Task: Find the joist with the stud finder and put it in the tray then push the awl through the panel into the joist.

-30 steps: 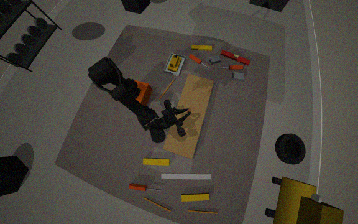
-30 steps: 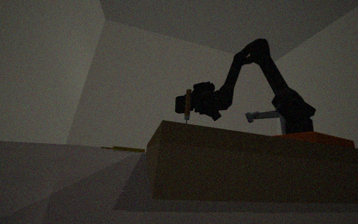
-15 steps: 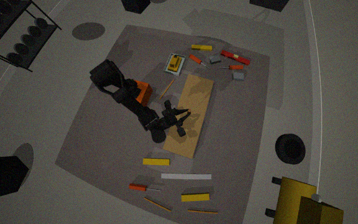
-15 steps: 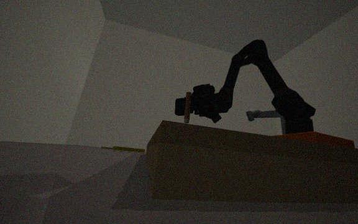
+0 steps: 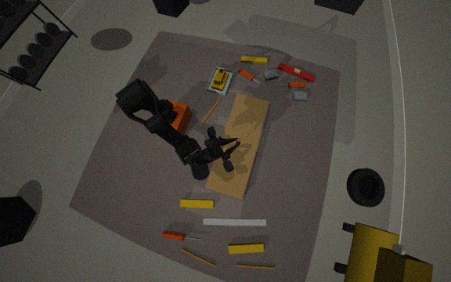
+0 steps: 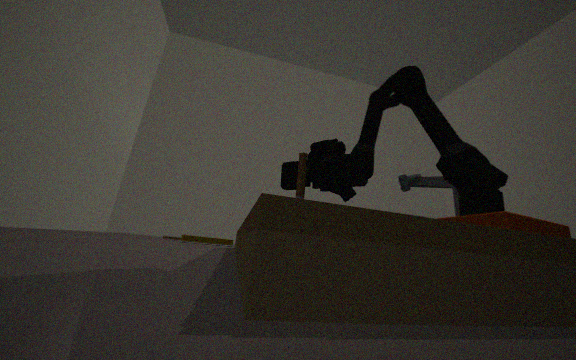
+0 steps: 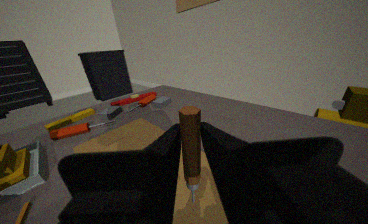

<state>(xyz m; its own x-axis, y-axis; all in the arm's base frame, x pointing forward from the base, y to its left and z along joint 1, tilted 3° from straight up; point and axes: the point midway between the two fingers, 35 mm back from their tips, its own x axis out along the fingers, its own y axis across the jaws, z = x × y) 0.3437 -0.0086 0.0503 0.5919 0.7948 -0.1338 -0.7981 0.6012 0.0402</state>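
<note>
My gripper tip is 50 mm above the awl. From my gripper tip the other things lie so: pale tray (320 mm to the left, 260 mm behind, 150 mm below); yellow stud finder (340 mm to the left, 270 mm behind, 120 mm below); white strip (330 mm to the right, 160 mm below, 140 mm ahead).
</note>
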